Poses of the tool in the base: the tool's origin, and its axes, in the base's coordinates. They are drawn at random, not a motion.
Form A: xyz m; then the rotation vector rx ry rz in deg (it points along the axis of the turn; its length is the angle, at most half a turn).
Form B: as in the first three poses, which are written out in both.
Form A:
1: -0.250 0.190 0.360 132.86 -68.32 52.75
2: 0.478 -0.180 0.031 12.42 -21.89 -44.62
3: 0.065 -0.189 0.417 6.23 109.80 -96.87
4: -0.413 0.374 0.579 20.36 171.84 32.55
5: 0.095 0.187 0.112 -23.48 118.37 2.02
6: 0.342 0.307 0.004 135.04 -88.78 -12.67
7: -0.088 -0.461 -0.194 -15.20 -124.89 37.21
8: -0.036 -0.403 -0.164 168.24 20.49 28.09
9: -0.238 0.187 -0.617 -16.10 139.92 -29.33
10: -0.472 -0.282 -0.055 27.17 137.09 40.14
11: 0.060 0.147 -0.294 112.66 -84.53 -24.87
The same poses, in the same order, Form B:
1:
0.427 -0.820 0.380 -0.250
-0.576 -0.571 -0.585 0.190
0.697 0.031 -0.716 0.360
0 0 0 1

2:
0.648 0.640 -0.412 0.478
-0.718 0.694 -0.050 -0.180
0.254 0.328 0.910 0.031
0 0 0 1

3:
-0.831 0.423 0.361 0.065
-0.306 0.195 -0.932 -0.189
-0.464 -0.885 -0.033 0.417
0 0 0 1

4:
-0.971 0.213 0.109 -0.413
0.238 0.905 0.352 0.374
-0.024 0.368 -0.929 0.579
0 0 0 1

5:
-0.453 -0.303 0.838 0.095
-0.274 0.942 0.192 0.187
-0.848 -0.142 -0.510 0.112
0 0 0 1

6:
0.403 -0.866 -0.295 0.342
-0.914 -0.366 -0.172 0.307
0.041 0.340 -0.940 0.004
0 0 0 1

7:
-0.636 -0.030 -0.771 -0.088
0.396 0.844 -0.361 -0.461
0.662 -0.535 -0.525 -0.194
0 0 0 1

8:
0.918 0.209 0.336 -0.036
0.256 -0.961 -0.101 -0.403
0.302 0.179 -0.937 -0.164
0 0 0 1

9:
-0.785 -0.077 0.615 -0.238
-0.317 0.902 -0.292 0.187
-0.532 -0.424 -0.732 -0.617
0 0 0 1

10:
-0.760 0.164 0.629 -0.472
0.478 0.797 0.368 -0.282
-0.441 0.581 -0.684 -0.055
0 0 0 1

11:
0.317 -0.733 -0.602 0.060
-0.942 -0.171 -0.289 0.147
0.109 0.659 -0.745 -0.294
0 0 0 1

